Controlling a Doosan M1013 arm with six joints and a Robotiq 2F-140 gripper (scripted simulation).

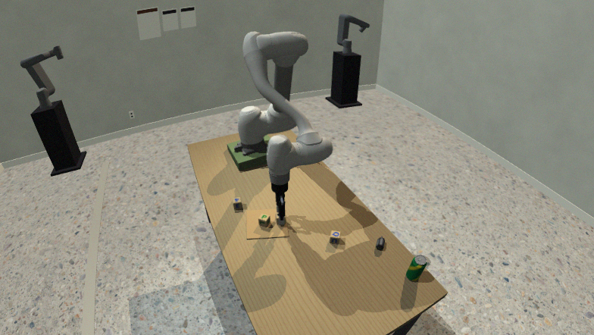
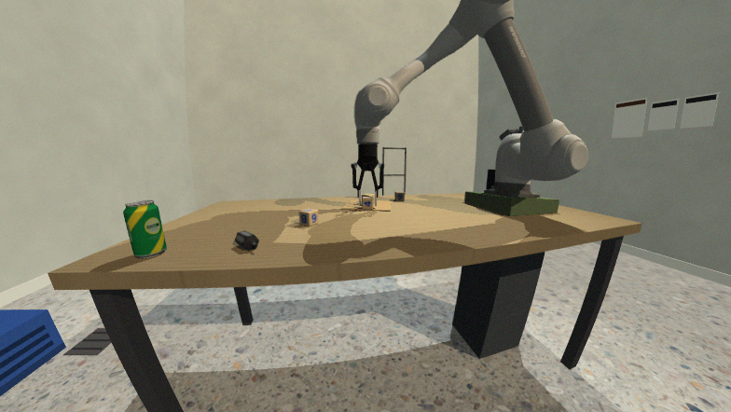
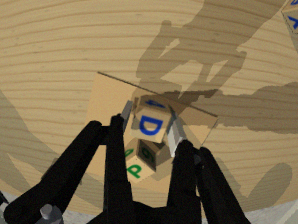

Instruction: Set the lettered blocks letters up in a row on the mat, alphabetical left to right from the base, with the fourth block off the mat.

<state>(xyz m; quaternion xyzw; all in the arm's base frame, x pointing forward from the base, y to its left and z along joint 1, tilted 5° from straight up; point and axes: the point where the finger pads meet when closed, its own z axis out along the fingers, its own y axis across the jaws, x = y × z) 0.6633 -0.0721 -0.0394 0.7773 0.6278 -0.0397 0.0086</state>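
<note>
My gripper is now 20 mm above the D block. From my hand the other things lie so: blue-lettered block 220 mm ahead, 180 mm to the left, 20 mm below; tan mat 70 mm to the right, 40 mm below, 10 mm behind; black object 370 mm to the left, 340 mm ahead, 30 mm below.
</note>
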